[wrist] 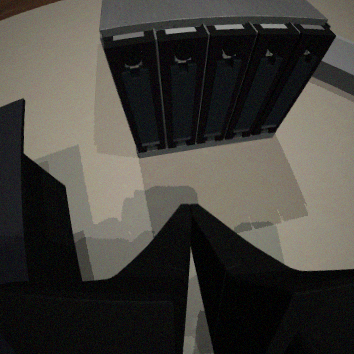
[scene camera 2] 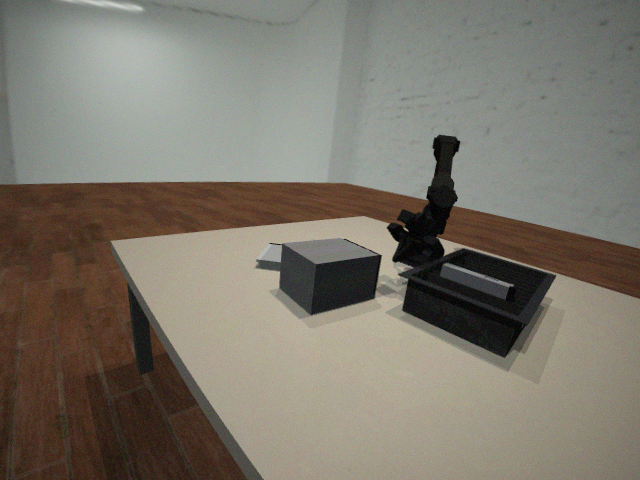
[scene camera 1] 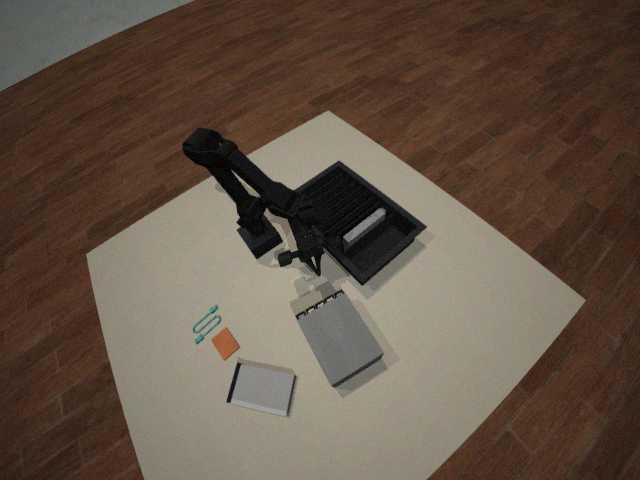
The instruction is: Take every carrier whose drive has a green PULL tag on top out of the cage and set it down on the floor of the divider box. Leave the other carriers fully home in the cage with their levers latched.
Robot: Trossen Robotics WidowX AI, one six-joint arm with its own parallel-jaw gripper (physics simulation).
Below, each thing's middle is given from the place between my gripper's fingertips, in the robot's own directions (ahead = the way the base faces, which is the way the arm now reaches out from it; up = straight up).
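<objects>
My hand is 20 cm to the right of the black divider box (scene camera 2: 490, 322), 12 cm past it and 5 cm above it. Going by their middles, that box is the nearest to my hand of the things named here. Then there's the grey-white notebook (scene camera 1: 270, 391), which is 31 cm to the right of my hand, 15 cm ahead of it and 7 cm below it.
</objects>
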